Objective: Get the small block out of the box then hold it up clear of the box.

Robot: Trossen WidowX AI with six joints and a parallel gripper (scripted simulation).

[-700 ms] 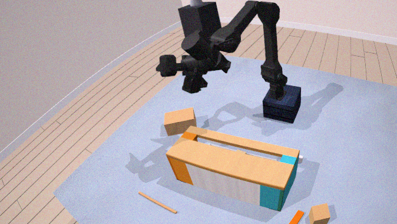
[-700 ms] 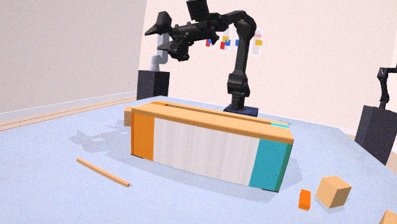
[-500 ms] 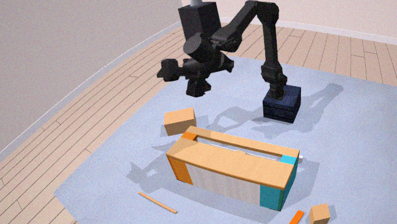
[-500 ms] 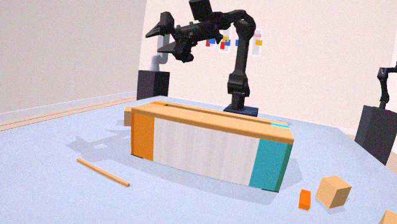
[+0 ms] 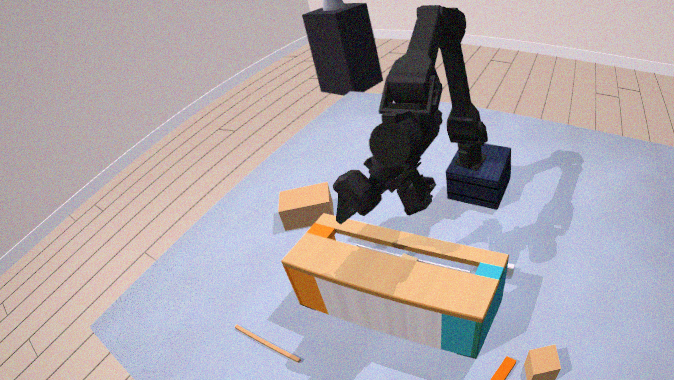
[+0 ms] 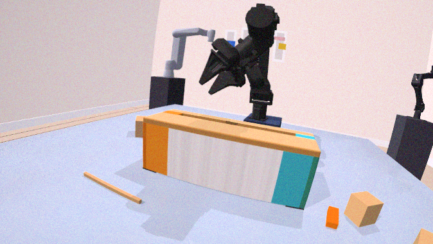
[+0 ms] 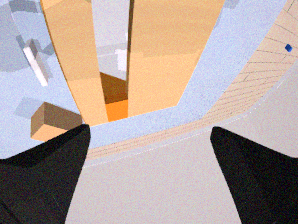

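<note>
My gripper tip is 40 mm past the long box, 70 mm to the right of it and 140 mm above it. Also, from my gripper tip: thin wooden stick 230 mm ahead, 70 mm to the right, 200 mm below.
</note>
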